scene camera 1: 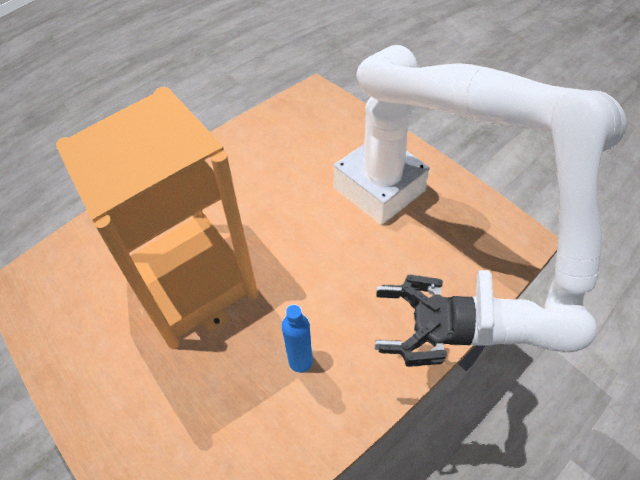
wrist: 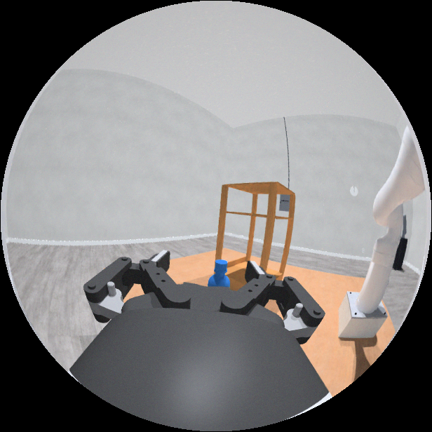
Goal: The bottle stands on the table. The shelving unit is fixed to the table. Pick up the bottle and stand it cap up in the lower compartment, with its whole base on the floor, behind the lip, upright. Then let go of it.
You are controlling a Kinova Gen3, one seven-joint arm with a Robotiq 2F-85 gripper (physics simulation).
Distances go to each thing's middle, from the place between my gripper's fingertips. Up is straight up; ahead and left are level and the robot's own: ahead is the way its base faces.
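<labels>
I see the blue bottle (scene camera 1: 295, 326), which is 5 cm ahead of my hand, 12 cm to the right of it and 15 cm below it. There is an orange shelving unit (scene camera 1: 141, 171) as well; counted from my hand, that unit is 7 cm ahead, 43 cm to the right and 5 cm below.
</labels>
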